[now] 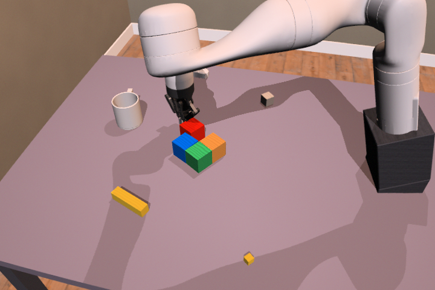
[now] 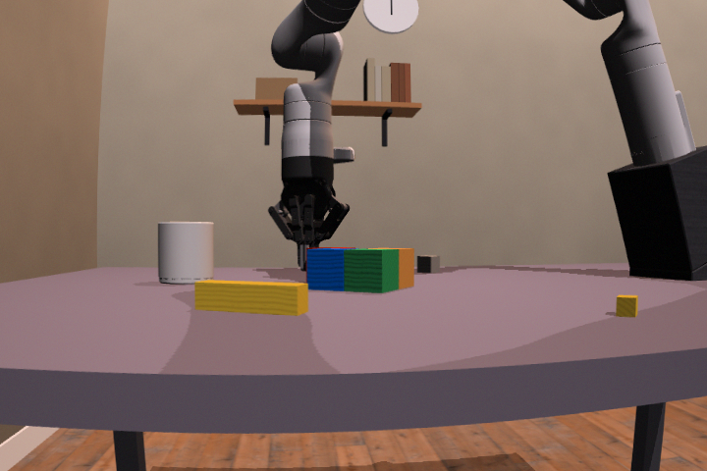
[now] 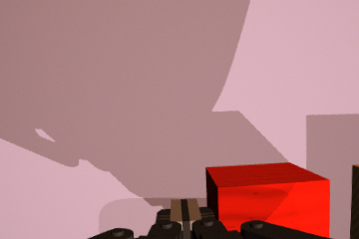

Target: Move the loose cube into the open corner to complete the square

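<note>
Now: hand 80 mm to the right of the blue cube, 50 mm past it and 10 mm above it. Round my hand: orange cube 120 mm behind, 50 mm to the left, 10 mm below; then green cube 100 mm to the left, 100 mm behind, 10 mm below; then red cube 40 mm behind, 20 mm to the left, 10 mm below.
</note>
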